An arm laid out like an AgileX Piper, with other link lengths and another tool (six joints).
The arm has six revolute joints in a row. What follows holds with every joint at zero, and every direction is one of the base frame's.
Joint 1 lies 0.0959 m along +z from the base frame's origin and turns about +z.
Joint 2 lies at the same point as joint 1 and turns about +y.
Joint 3 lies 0.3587 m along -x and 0.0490 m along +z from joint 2 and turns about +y.
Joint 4 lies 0.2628 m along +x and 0.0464 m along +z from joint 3 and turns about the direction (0.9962, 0, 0.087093).
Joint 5 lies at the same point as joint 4 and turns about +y.
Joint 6 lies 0.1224 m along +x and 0.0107 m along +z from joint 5 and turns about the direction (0.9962, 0, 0.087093).
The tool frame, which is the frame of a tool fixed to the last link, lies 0.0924 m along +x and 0.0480 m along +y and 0.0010 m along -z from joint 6; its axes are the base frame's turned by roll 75.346, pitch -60.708 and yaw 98.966 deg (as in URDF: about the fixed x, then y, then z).
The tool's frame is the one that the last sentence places.
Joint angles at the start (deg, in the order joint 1, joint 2, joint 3, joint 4, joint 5, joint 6): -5.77, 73.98, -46.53, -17.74, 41.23, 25.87
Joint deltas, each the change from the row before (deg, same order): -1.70, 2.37, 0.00, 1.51, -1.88, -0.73; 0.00, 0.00, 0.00, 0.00, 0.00, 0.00; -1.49, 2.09, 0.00, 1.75, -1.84, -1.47; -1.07, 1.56, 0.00, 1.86, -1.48, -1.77; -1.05, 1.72, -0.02, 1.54, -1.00, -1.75; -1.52, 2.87, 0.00, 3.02, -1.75, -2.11; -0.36, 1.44, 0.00, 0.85, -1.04, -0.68
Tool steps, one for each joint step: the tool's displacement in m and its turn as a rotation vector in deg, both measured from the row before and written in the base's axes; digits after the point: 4 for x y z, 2 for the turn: 0.0086, -0.0049, -0.0097, 1.35, 0.56, -1.17; 0.0000, 0.0000, 0.0000, 0.00, 0.00, 0.00; 0.0074, -0.0038, -0.0087, 1.20, 0.39, -0.52; 0.0056, -0.0018, -0.0065, 1.08, 0.19, -0.06; 0.0040, -0.0028, -0.0082, 0.85, 0.79, -0.06; 0.0075, -0.0032, -0.0135, 2.09, 0.93, -0.94; 0.0042, -0.0009, -0.0068, 0.60, 0.33, -0.10
